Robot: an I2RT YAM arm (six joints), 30 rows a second.
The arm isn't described. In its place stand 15 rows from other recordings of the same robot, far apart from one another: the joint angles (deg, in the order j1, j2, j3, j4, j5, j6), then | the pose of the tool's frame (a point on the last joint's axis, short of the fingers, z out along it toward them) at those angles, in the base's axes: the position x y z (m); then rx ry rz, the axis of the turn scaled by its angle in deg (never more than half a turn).
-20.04, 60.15, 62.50, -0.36, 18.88, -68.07 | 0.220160, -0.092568, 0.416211, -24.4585, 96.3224, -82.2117
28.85, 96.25, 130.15, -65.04, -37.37, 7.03 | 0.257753, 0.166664, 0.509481, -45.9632, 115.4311, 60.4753
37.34, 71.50, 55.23, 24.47, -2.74, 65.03 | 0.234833, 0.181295, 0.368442, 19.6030, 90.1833, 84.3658
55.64, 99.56, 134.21, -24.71, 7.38, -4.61 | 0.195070, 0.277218, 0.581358, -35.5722, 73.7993, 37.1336
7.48, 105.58, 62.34, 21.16, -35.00, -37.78 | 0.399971, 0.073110, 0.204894, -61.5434, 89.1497, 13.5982
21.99, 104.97, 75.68, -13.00, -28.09, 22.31 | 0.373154, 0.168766, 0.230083, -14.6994, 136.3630, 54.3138
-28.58, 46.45, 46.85, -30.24, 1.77, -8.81 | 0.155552, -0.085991, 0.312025, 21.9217, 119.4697, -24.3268
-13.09, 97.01, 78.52, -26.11, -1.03, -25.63 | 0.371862, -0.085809, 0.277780, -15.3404, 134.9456, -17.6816
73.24, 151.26, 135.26, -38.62, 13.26, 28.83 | 0.171157, 0.540017, 0.142000, -50.0710, 136.9599, 25.4872
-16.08, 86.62, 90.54, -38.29, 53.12, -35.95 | 0.302931, -0.116957, 0.399814, 11.0447, 130.4584, -86.1664
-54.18, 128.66, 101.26, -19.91, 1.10, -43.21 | 0.294614, -0.409360, 0.179616, 14.5544, 145.8179, -43.9477
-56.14, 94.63, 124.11, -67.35, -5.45, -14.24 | 0.176339, -0.256747, 0.482259, 44.0166, 123.5016, -31.8497
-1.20, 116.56, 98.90, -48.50, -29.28, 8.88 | 0.432429, 0.008357, 0.236400, 5.0379, 153.1841, 42.0503
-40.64, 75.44, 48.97, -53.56, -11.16, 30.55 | 0.170328, -0.137114, 0.206248, 96.8817, 137.8142, 15.1018
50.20, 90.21, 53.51, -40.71, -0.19, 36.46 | 0.177315, 0.213006, 0.172224, -20.4229, 169.2495, 13.1101
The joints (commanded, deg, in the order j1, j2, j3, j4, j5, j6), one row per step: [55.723 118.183 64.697 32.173 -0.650 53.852]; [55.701 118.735 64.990 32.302 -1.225 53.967]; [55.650 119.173 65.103 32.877 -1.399 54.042]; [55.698 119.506 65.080 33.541 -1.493 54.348]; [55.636 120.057 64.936 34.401 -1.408 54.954]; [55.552 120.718 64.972 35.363 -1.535 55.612]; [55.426 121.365 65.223 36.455 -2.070 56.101]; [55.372 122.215 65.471 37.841 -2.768 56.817]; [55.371 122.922 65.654 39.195 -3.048 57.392]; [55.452 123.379 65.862 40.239 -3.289 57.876]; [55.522 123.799 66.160 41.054 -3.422 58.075]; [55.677 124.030 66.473 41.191 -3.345 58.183]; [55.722 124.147 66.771 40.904 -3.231 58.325]
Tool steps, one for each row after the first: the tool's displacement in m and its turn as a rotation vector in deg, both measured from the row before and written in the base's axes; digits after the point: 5 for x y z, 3 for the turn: [0.00064 0.00127 -0.00232 0.069 0.336 0.472]; [0.00081 0.00068 -0.00162 0.280 -0.030 0.084]; [-0.00006 0.00068 -0.00139 0.428 0.094 0.026]; [0.00062 -0.00004 -0.00328 0.426 0.358 -0.357]; [0.00105 0.00052 -0.00299 0.637 0.364 -0.196]; [0.00157 0.00114 -0.00157 0.925 0.144 0.209]; [0.00113 0.00166 -0.00259 1.135 0.318 0.368]; [0.00081 0.00146 -0.00193 1.019 0.066 0.082]; [0.00018 0.00165 -0.00049 0.935 0.003 0.164]; [0.00039 0.00169 -0.00019 0.691 -0.198 0.139]; [-0.00027 0.00170 0.00007 0.222 -0.053 0.051]; [0.00029 0.00094 0.00008 -0.036 0.150 -0.104]
